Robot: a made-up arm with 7 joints.
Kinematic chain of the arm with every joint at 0, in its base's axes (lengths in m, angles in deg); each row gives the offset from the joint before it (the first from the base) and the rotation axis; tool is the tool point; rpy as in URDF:
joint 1: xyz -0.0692 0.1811 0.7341 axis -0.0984 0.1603 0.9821
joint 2: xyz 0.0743 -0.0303 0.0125 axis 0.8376 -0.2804 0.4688
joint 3: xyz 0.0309 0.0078 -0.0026 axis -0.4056 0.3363 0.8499
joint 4: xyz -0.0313 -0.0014 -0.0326 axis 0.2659 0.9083 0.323
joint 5: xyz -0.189 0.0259 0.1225 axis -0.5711 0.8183 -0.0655
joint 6: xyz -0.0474 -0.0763 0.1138 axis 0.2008 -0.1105 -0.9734
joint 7: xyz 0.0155 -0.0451 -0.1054 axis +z
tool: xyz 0.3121 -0.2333 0.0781 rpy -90 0 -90
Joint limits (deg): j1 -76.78..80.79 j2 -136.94..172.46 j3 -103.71..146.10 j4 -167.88..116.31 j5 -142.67..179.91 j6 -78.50..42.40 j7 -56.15..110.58
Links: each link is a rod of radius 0.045 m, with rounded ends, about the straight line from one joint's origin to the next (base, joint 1, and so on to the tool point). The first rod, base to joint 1, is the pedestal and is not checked.
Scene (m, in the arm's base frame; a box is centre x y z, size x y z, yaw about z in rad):
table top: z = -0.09
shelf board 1: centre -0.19 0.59 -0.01 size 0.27 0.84 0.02 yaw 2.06
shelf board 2: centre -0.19 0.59 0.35 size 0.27 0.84 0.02 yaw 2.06
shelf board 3: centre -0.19 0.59 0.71 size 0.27 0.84 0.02 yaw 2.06
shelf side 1: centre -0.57 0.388 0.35 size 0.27 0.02 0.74 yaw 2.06
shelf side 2: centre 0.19 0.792 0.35 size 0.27 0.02 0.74 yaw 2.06
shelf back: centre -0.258 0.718 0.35 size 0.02 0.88 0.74 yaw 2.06
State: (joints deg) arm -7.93 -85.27 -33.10 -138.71 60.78 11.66 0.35
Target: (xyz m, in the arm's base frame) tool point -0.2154 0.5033 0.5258
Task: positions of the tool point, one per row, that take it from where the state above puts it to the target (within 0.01 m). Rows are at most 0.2 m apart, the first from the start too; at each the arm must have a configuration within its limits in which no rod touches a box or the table.
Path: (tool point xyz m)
1: -0.3052 0.3732 0.4822
2: -0.2154 0.5033 0.5258

